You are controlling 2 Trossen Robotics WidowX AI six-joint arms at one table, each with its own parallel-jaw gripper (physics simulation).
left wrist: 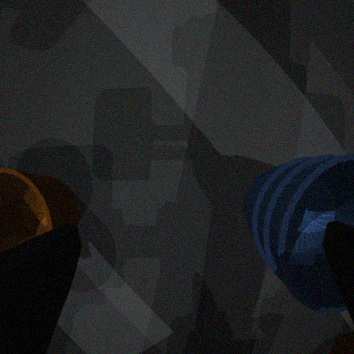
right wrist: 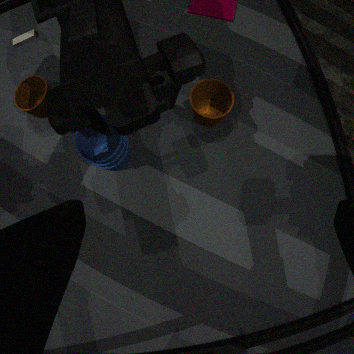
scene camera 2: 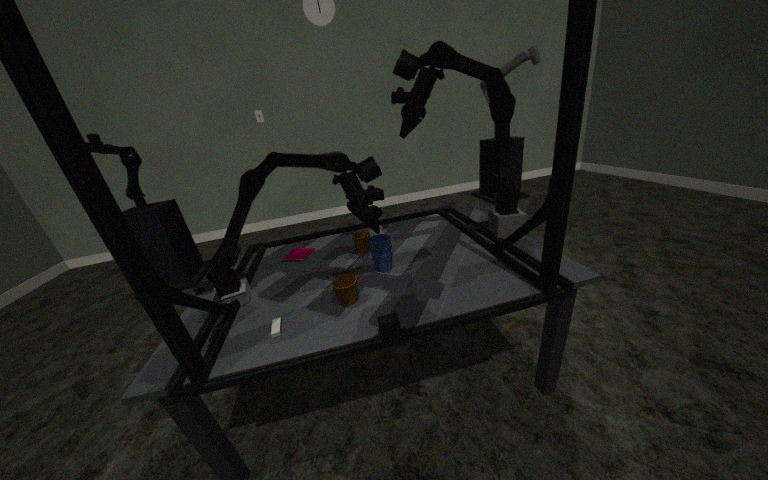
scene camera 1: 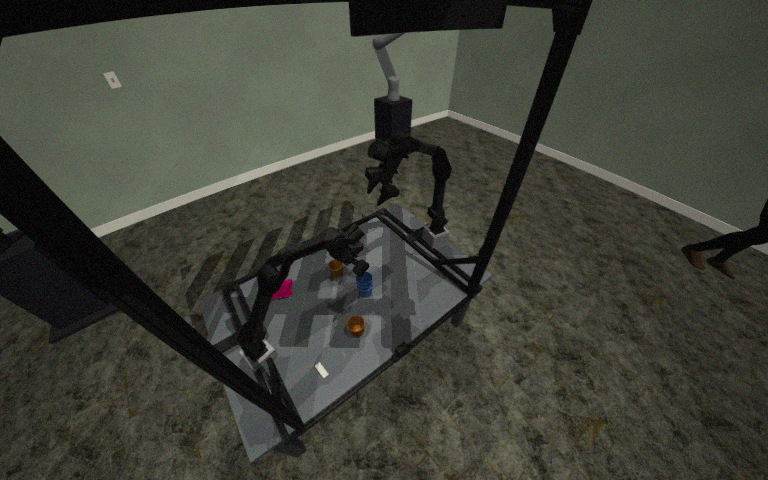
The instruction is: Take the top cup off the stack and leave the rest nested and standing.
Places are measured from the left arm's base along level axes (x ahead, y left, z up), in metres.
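Pixels of known places: left gripper, fingertip midpoint: (left wrist: 205,237) (scene camera 2: 373,229) (scene camera 1: 354,267); right gripper, fingertip midpoint: (right wrist: 215,214) (scene camera 2: 401,137) (scene camera 1: 372,199); left arm's base, link origin: (scene camera 2: 229,289) (scene camera 1: 256,350); right arm's base, link origin: (scene camera 2: 506,211) (scene camera 1: 436,229).
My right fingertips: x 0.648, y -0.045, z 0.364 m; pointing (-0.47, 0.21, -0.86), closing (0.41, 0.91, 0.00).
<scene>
Ahead of a thing's pixels: the offset from my right fingertips to its middle. Level surfaces: height alone.
The stack of nested blue cups @[dz -0.325, dx -0.157, dy -0.080 m] (scene camera 1: 364,284) (scene camera 2: 381,252) (left wrist: 302,232) (right wrist: 103,151) stands upright mid-table. My left gripper (scene camera 1: 355,266) (scene camera 2: 372,221) (left wrist: 205,237) is open and empty, low over the table just beside the stack. In the left wrist view one finger overlaps the stack's open mouth and the other overlaps an orange cup @[dz -0.372, dx -0.163, dy +0.107 m] (scene camera 1: 335,268) (scene camera 2: 362,240) (left wrist: 21,207) (right wrist: 211,100). My right gripper (scene camera 1: 382,188) (scene camera 2: 408,126) (right wrist: 215,214) is open and empty, high above the table's far side.
A second orange cup @[dz -0.372, dx -0.321, dy -0.181 m] (scene camera 1: 355,325) (scene camera 2: 345,289) (right wrist: 31,95) stands nearer the front. A pink card @[dz -0.402, dx -0.406, dy +0.244 m] (scene camera 1: 283,290) (scene camera 2: 298,253) (right wrist: 212,8) and a small white block @[dz -0.400, dx -0.527, dy -0.187 m] (scene camera 1: 321,370) (scene camera 2: 275,326) (right wrist: 23,36) lie on the table @[dz -0.406 m] (scene camera 1: 430,295) (scene camera 2: 468,281). Black frame posts ring it.
</scene>
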